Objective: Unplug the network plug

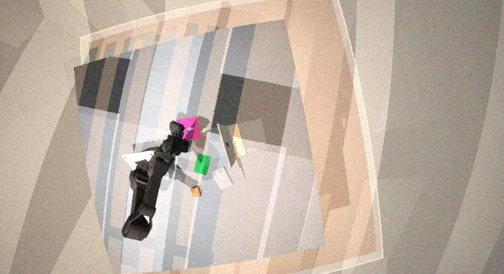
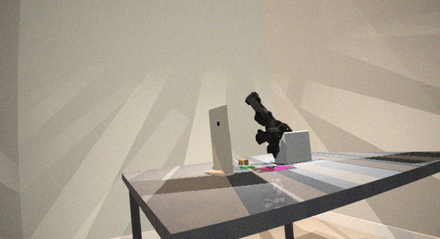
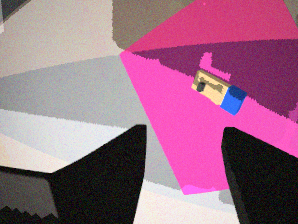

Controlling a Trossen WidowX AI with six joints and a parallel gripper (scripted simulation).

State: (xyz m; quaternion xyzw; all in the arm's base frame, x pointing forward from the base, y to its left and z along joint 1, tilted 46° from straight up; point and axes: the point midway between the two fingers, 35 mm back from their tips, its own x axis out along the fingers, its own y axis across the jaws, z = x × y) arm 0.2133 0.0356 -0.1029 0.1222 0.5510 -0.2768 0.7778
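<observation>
Right now my gripper tip is 50 mm above the network plug and 10 mm short of it. From my gripper tip the other things lie so: upright panel (220 mm ahead, 120 mm to the right, 90 mm above); then pink marked square (50 mm below, 10 mm to the left).
</observation>
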